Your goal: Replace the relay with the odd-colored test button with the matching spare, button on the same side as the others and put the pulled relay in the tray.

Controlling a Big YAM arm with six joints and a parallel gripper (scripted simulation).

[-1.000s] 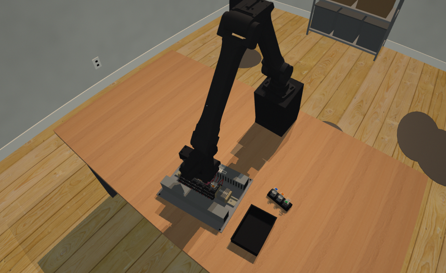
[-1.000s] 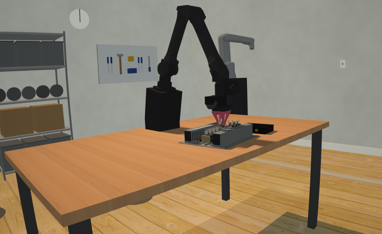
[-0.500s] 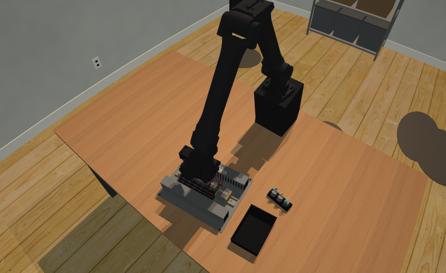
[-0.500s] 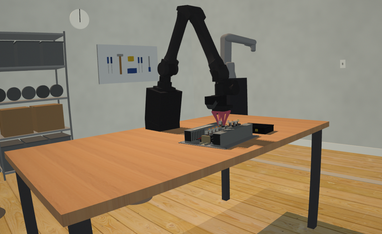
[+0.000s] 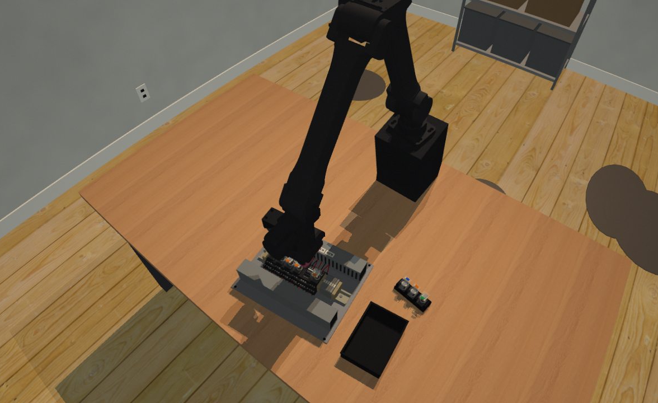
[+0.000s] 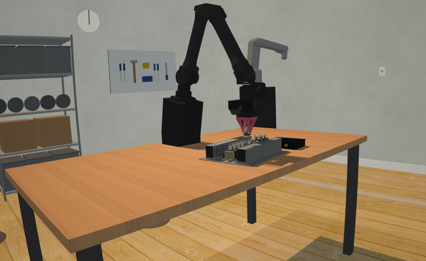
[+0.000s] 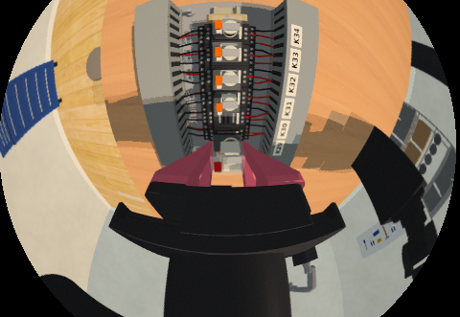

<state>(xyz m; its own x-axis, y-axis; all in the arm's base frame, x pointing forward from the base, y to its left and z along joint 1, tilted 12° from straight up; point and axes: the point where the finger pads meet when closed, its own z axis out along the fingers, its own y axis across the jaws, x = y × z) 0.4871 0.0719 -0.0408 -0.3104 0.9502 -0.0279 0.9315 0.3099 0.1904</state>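
The black tray is 1 cm behind my hand, 25 cm to the left of it and 9 cm below it. From my hand the other things lie so: blue-button relay (18 cm behind, 20 cm to the left, 8 cm below); then black spare holder (18 cm behind, 23 cm to the left, 10 cm below); then grey relay panel (1 cm ahead, 2 cm to the right, 10 cm below).
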